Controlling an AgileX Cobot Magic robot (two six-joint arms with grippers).
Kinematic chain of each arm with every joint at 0, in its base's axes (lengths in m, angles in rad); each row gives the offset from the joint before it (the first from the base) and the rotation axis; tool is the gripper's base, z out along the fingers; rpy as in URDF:
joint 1: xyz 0 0 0.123 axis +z
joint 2: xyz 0 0 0 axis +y
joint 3: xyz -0.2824 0 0.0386 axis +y
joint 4: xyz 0.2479 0 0.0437 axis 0.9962 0 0.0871
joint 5: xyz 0 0 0 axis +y
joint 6: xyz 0.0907 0 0.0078 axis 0.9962 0 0.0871
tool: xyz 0 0 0 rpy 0 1.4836 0
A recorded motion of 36 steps. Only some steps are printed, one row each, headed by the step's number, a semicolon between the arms.
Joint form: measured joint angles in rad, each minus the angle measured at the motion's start. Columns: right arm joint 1, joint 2, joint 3, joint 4, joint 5, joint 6; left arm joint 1, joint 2, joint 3, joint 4, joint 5, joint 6.
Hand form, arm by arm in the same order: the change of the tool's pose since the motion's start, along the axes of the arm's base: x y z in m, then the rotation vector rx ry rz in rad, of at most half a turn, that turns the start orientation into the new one. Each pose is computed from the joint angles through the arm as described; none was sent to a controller.
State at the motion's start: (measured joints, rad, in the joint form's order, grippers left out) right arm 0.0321 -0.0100 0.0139 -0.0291 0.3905 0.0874; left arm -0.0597 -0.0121 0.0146 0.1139 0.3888 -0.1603
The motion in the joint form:
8: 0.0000 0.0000 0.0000 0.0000 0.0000 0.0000; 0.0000 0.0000 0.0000 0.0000 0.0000 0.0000
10: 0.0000 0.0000 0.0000 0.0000 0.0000 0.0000; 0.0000 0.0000 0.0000 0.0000 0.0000 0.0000
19: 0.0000 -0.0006 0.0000 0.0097 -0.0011 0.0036; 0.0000 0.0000 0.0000 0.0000 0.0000 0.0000
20: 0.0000 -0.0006 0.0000 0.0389 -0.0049 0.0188; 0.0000 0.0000 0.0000 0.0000 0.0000 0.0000
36: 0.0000 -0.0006 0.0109 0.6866 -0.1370 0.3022; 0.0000 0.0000 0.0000 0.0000 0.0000 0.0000
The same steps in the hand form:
8: 0.0000 0.0000 0.0000 0.0000 0.0000 0.0000; 0.0000 0.0000 0.0000 0.0000 0.0000 0.0000
10: 0.0000 0.0000 0.0000 0.0000 0.0000 0.0000; 0.0000 0.0000 0.0000 0.0000 0.0000 0.0000
19: 0.0000 0.0003 0.0001 0.0131 -0.0013 -0.0002; 0.0000 0.0000 0.0000 0.0000 0.0000 0.0000
20: 0.0001 0.0014 0.0004 0.0568 -0.0037 -0.0023; 0.0000 0.0000 0.0000 0.0000 0.0000 0.0000
36: 0.0024 0.0151 0.0132 0.9821 -0.0625 -0.0617; 0.0000 0.0000 0.0000 0.0000 0.0000 0.0000

